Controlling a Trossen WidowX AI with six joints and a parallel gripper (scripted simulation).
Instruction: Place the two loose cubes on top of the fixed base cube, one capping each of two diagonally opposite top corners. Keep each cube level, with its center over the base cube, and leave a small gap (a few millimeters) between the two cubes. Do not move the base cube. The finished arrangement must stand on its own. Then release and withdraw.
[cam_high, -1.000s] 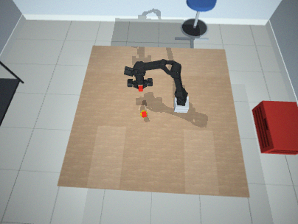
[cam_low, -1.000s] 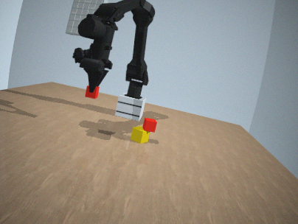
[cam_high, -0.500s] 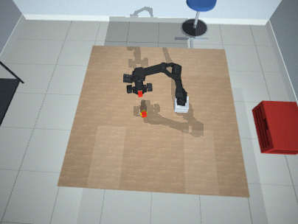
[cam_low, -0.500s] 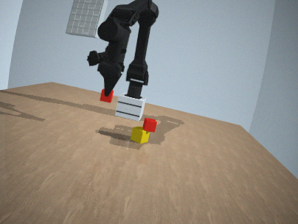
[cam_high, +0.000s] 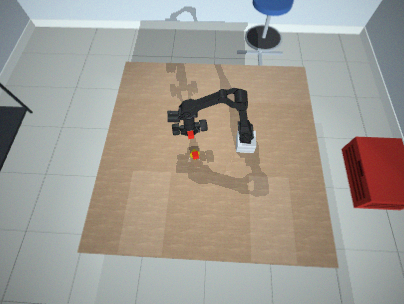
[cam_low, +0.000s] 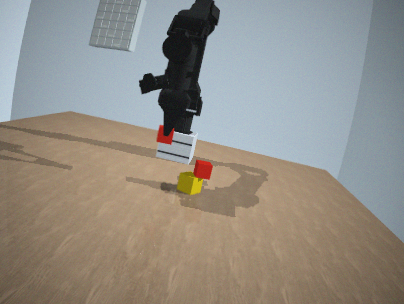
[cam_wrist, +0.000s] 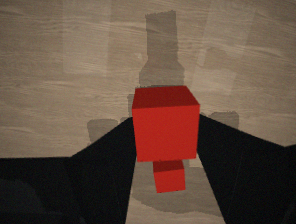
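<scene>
Right now my gripper tip is 100 mm above the yellow cube, 70 mm to the right of it and 30 mm past it.
</scene>
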